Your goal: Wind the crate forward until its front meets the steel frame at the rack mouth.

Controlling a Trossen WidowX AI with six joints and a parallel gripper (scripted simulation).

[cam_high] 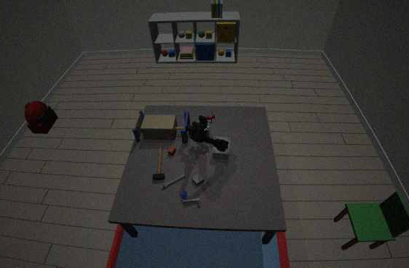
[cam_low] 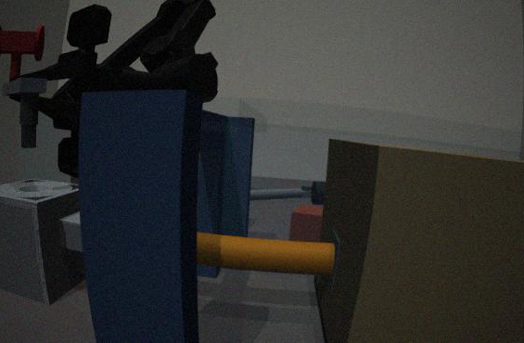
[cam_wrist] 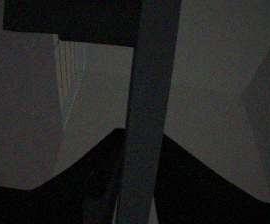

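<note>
Now: the red knob 4 cm to the left of my gripper tip, 4 cm behind it and 4 cm above it. The rest, counted from my gripper tip: grey winch: 15 cm below, 2 cm ahead; then grey winch handle: 2 cm to the left, 1 cm behind, 1 cm above; then blue steel frame: 19 cm ahead, 8 cm below, 1 cm to the left.
</note>
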